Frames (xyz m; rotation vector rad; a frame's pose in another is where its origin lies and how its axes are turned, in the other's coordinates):
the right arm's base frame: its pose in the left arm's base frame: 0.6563 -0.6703 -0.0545 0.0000 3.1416 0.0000
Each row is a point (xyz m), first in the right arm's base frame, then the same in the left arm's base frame.
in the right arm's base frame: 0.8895 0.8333 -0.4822
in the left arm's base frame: -0.2332 0.1630 0.4277
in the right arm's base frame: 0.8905 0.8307 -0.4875
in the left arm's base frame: -0.2342 0.1604 0.4330
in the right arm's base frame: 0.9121 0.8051 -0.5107
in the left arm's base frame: -0.2558 0.1348 0.4562
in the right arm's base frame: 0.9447 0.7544 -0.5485
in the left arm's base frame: -0.2884 0.0841 0.4940
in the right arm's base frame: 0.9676 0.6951 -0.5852
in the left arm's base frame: -0.3113 0.0248 0.5307
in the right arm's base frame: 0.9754 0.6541 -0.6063
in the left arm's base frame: -0.3191 -0.0162 0.5518
